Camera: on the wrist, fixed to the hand. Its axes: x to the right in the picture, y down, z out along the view.
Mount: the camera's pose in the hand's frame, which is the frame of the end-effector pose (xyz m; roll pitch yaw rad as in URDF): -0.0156 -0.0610 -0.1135 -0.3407 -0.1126 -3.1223
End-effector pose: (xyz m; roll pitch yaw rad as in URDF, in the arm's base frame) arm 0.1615 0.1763 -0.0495 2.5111 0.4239 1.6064
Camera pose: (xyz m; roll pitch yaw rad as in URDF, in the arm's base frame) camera 0.0451 0.1809 0.0077 -2.8702 -0.3211 -1.4817
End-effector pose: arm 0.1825 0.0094 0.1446 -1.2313 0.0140 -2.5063
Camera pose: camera 0.1193 0.1210 0.1645 0.8959 -0.0695 0.5353
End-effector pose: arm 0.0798 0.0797 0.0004 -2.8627 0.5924 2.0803
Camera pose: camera 0.0279 0.1164 0.1136 2.5519 -0.4887 -1.1172
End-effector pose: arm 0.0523 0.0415 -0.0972 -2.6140 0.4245 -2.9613
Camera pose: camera 0.0133 0.0389 0.0266 2.3032 -0.3358 0.1028
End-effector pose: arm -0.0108 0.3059 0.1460 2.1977 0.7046 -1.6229
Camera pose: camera 0.1168 0.3000 0.1692 -2.5978 -0.6205 1.6169
